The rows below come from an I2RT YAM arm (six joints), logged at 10 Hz.
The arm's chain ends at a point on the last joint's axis. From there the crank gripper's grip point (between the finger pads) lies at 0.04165 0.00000 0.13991 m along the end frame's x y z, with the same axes.
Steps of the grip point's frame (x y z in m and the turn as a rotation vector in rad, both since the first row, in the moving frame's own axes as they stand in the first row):
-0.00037, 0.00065, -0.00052, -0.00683, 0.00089, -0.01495
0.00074, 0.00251, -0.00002, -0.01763, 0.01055, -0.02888
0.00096, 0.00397, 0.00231, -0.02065, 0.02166, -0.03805
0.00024, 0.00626, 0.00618, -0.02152, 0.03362, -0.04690
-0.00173, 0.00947, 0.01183, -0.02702, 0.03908, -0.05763
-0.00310, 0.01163, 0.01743, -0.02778, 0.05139, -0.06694
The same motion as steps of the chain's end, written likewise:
-0.00050, 0.00032, -0.00048, -0.00683, 0.00089, -0.01495
-0.00075, 0.00127, 0.00044, -0.01763, 0.01055, -0.02888
-0.00208, 0.00273, 0.00326, -0.02065, 0.02166, -0.03805
-0.00446, 0.00533, 0.00767, -0.02152, 0.03362, -0.04690
-0.00720, 0.00827, 0.01358, -0.02702, 0.03908, -0.05763
-0.01026, 0.01080, 0.01977, -0.02778, 0.05139, -0.06694

